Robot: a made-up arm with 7 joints. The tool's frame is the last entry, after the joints.
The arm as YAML. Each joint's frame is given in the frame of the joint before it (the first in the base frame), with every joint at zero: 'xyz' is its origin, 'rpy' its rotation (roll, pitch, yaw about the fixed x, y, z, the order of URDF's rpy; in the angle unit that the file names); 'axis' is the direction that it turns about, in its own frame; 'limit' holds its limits. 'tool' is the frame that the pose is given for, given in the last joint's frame.
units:
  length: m
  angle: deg
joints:
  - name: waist
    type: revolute
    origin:
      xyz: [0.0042, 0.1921, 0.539]
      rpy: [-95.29, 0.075, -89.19]
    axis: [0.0, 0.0, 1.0]
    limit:
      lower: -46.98
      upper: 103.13
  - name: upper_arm
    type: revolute
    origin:
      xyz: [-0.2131, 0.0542, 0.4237]
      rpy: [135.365, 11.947, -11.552]
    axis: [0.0, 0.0, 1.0]
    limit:
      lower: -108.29
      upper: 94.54
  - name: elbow
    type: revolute
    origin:
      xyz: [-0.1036, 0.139, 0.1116]
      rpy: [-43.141, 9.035, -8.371]
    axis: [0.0, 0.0, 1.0]
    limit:
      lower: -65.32
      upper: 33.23
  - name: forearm
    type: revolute
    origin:
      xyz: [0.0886, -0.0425, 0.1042]
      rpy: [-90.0, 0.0, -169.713]
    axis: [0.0, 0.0, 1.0]
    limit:
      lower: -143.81
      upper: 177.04
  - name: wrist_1
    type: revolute
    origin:
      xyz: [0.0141, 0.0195, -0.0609]
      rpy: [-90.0, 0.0, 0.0]
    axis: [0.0, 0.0, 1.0]
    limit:
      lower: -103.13
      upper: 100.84
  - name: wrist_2
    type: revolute
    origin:
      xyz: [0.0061, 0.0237, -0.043]
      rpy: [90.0, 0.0, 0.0]
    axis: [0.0, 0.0, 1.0]
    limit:
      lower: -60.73
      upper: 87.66
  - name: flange
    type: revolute
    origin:
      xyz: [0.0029, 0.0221, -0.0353]
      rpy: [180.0, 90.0, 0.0]
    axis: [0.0, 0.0, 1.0]
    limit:
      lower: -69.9
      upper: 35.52
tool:
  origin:
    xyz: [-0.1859, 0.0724, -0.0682]
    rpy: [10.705, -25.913, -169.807]
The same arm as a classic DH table. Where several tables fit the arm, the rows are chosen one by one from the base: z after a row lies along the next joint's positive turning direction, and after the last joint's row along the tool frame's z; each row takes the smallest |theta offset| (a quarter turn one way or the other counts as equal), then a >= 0, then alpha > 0; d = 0 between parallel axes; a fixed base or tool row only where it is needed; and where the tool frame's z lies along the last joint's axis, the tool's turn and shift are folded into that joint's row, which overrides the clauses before.
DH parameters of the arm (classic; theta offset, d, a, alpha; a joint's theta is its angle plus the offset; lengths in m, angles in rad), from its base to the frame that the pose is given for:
base (fixed): -1.5565 0.5396 -0.1920 -1.6631
waist: -0.4070 0.4645 -0.2171 2.3409
upper_arm: -0.6047 0.0557 -0.1413 -0.7661
elbow: 0.4080 0.2491 0.0796 1.5708
forearm: 0.0000 -0.0033 -0.0141 1.5708
wrist_1: 0.0000 -0.0235 -0.0061 -1.5708
wrist_2: -1.5708 -0.0590 0.0221 -1.5708
flange: 0.5862 0.1458 -0.1631 -0.4869
tool (fixed): -1.9360 -0.2454 0.0000 0.0000
Joint limits (rad, base to tool): -0.8200..1.8000 -1.8900..1.6500 -1.1400..0.5800 -2.5100..3.0899 -1.8000..1.7600 -1.0599..1.5300 -1.2200..0.6199

